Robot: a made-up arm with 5 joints.
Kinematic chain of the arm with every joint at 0, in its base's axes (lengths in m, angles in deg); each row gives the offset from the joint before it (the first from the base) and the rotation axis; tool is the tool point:
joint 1: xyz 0 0 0.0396 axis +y
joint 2: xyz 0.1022 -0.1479 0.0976 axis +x
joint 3: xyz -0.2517 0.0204 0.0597 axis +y
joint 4: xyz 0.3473 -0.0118 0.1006 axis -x
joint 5: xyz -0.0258 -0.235 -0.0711 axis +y
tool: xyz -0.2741 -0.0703 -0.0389
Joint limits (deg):
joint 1: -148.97..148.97
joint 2: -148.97..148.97
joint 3: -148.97..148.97
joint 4: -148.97..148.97
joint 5: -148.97..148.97
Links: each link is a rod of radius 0.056 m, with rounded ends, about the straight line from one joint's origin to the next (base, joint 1, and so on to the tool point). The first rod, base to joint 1, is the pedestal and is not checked.
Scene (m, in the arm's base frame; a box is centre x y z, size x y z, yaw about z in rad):
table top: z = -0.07
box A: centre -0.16 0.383 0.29 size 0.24 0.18 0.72 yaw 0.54
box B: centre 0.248 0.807 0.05 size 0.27 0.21 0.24 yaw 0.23
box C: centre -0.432 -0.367 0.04 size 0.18 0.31 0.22 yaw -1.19
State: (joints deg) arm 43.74 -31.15 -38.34 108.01 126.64
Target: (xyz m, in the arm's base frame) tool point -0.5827 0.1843 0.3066
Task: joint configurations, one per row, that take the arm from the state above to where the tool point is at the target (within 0.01 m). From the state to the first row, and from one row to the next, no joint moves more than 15 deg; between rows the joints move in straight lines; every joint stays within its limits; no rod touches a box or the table.
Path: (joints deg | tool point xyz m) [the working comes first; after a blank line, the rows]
Joints at the target: 3.16 -36.15 -95.53 85.44 91.29
Straight joint move there: touches box A.

1: 29.94 -22.74 -29.00 98.52 117.88 | 0.3010 0.3020 0.4977
2: 16.13 -14.33 -19.65 89.03 109.12 | 0.2298 0.1911 0.5981
3: 2.33 -5.93 -10.31 79.55 100.37 | 0.1248 0.0635 0.6639
4: -11.47 2.48 -0.96 70.06 91.61 | 0.0066 -0.0743 0.6766
5: -25.28 10.89 8.38 60.57 82.85 | -0.0975 -0.2100 0.6303
6: -39.08 19.30 17.73 51.08 74.09 | -0.1615 -0.3284 0.5355
7: -33.80 12.37 3.57 55.38 76.24 | -0.2453 -0.2672 0.5806
8: -28.52 5.43 -10.59 59.67 78.39 | -0.3191 -0.1823 0.6065
9: -23.24 -1.50 -24.75 63.97 80.54 | -0.3810 -0.0849 0.6083
10: -17.96 -8.43 -38.90 68.26 82.69 | -0.4321 0.0124 0.5838
11: -12.68 -15.36 -53.06 72.55 84.84 | -0.4754 0.0969 0.5348
12: -7.40 -22.29 -67.22 76.85 86.99 | -0.5138 0.1581 0.4666
13: -2.12 -29.22 -81.38 81.14 89.14 | -0.5495 0.1884 0.3874
14: 3.16 -36.15 -95.53 85.44 91.29 | -0.5827 0.1843 0.3067

